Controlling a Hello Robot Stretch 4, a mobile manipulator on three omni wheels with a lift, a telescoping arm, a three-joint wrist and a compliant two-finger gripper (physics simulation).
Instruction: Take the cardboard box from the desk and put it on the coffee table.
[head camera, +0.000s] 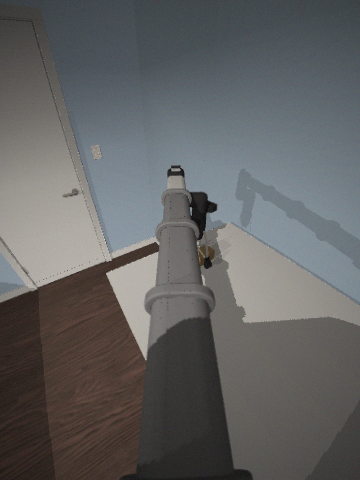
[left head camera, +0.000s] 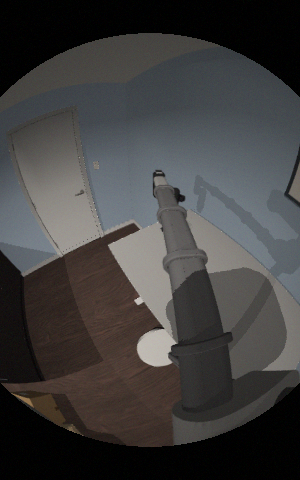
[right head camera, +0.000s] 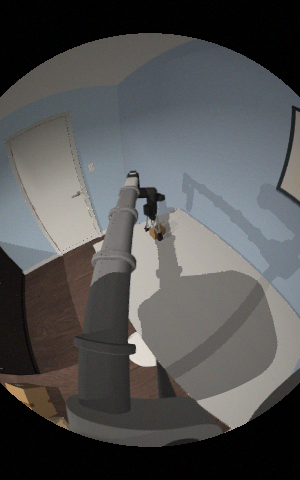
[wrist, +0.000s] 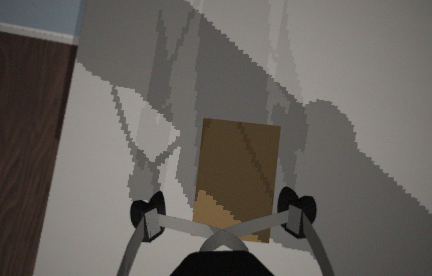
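Where they show: gripper, fingertip midpoint: (right head camera: 153, 235) (wrist: 224, 205); robot's base, origin of the base link: (left head camera: 157, 346).
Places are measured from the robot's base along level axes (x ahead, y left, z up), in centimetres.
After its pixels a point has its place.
The cardboard box (head camera: 206, 254) (right head camera: 158, 230) (wrist: 239, 175) {x 72.4, y -12.5, z 97.2 cm} is a small brown block on the white desk (head camera: 280, 295) {x 50.3, y -40.4, z 92.2 cm} (left head camera: 145, 255) {x 54.9, y 7.5, z 92.2 cm} (right head camera: 240, 260) {x 45.4, y -64.9, z 92.2 cm} (wrist: 65, 200) {x 82.3, y 0.3, z 92.2 cm}, near its far end. In the wrist view it lies below and between the two fingers, partly in shadow. My gripper (right head camera: 153, 233) {x 70.8, y -9.4, z 92.3 cm} (wrist: 224, 205) {x 70.8, y -9.4, z 92.3 cm} is open and points down over the box. In the wrist view the right finger is close to the box's right edge, and the left finger is farther from its left edge. The head camera view shows part of the gripper beside the arm. The coffee table cannot be made out.
Blue walls meet behind the desk, with a white door (head camera: 40, 165) {x 157.5, y 107.8, z 116.5 cm} (left head camera: 52, 185) {x 148.6, y 122.1, z 113.0 cm} (right head camera: 47, 185) {x 147.5, y 123.8, z 118.0 cm} at the left. A round white seat (left head camera: 156, 347) {x 0.2, y 1.8, z 18.7 cm} (right head camera: 143, 349) {x -1.9, y 2.5, z 18.7 cm} stands by the desk's near edge. Another cardboard box (right head camera: 34, 399) shows at the lower left.
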